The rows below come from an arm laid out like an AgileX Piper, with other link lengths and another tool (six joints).
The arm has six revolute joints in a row. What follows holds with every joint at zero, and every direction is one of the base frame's.
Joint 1 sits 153.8 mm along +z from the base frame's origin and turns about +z.
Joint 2 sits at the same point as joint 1 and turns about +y.
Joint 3 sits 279.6 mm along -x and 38.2 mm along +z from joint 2 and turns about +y.
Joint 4 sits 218.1 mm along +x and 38.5 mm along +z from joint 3 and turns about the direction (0.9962, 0, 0.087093).
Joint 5 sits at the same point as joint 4 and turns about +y.
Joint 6 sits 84.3 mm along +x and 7.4 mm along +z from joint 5 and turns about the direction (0.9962, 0, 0.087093).
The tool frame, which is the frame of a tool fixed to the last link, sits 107.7 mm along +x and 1 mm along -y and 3.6 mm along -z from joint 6; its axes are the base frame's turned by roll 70.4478, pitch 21.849 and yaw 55.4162 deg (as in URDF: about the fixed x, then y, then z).
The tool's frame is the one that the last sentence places.
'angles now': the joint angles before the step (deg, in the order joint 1, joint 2, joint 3, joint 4, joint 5, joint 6). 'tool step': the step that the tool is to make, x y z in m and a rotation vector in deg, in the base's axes. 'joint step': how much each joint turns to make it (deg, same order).
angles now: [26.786 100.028 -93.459 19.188 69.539 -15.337]
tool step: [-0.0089 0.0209 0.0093 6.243 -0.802 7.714]
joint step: [0.011 -0.004 0.015 8.235 -0.149 -9.187]
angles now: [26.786 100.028 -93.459 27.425 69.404 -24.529]
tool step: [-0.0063 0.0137 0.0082 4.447 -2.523 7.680]
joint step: [-0.010 0.005 -0.010 5.935 0.262 -9.445]
